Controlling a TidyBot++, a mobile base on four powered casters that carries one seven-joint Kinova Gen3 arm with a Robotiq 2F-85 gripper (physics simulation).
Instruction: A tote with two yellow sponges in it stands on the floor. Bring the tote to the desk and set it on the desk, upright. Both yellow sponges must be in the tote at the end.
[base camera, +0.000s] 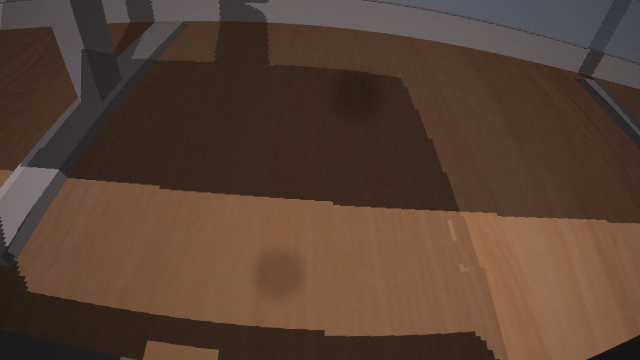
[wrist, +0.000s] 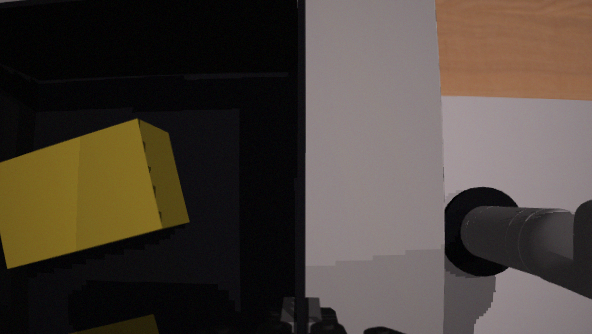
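The black tote fills the left half of the wrist view, seen from above. One yellow sponge lies on its floor. The second yellow sponge is cut off by the bottom edge of the view. My gripper is shut on the tote's thin side wall at its rim. The pale desk top shows directly beside the tote, beneath its rim. The tote looks level. Whether its bottom touches the desk top is hidden. The tote does not show in the base camera view.
The desk's pale foot bars stand on the wooden floor, with the wall's pale skirting behind. Right of the desk edge, my base's pale top carries the arm's black round mount and the grey arm.
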